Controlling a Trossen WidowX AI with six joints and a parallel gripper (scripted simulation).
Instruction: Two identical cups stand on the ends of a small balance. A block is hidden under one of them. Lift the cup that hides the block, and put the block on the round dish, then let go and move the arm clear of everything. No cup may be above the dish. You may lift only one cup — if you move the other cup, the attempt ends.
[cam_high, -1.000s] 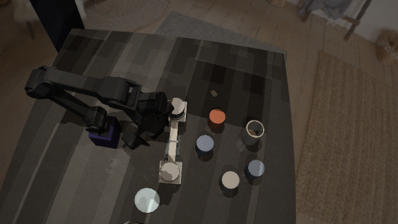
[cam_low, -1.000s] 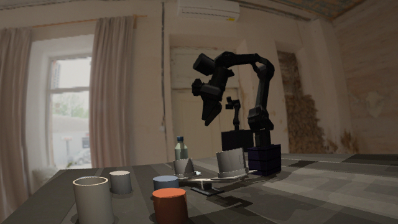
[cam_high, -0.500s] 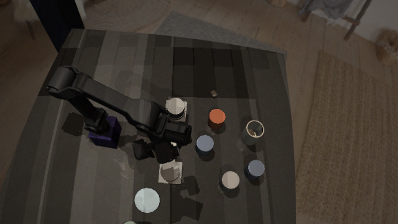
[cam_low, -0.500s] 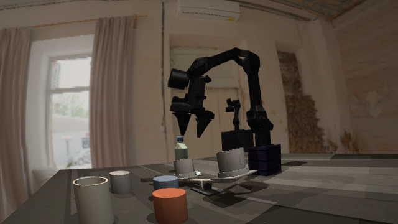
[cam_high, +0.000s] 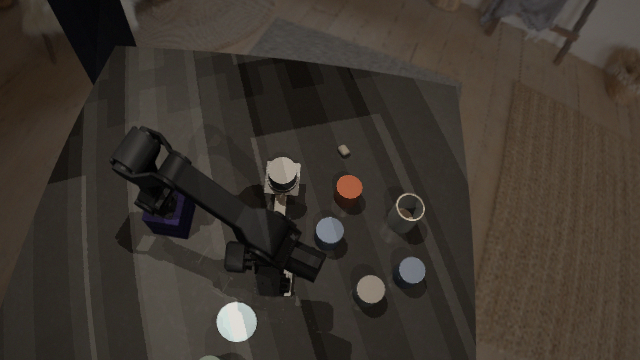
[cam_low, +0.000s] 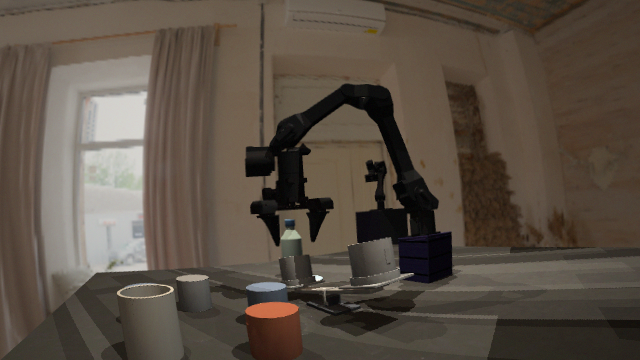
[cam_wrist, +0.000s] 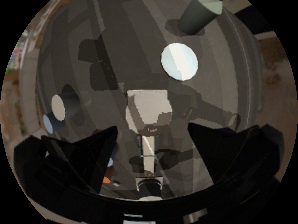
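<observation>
My gripper tip is now 80 mm above the grey block. Also, from my gripper tip: round pale dish (120 mm to the right, 120 mm below, 70 mm behind); pale green cylinder (240 mm to the right, 100 mm behind, 10 mm below); small balance (130 mm to the left, 100 mm below).
</observation>
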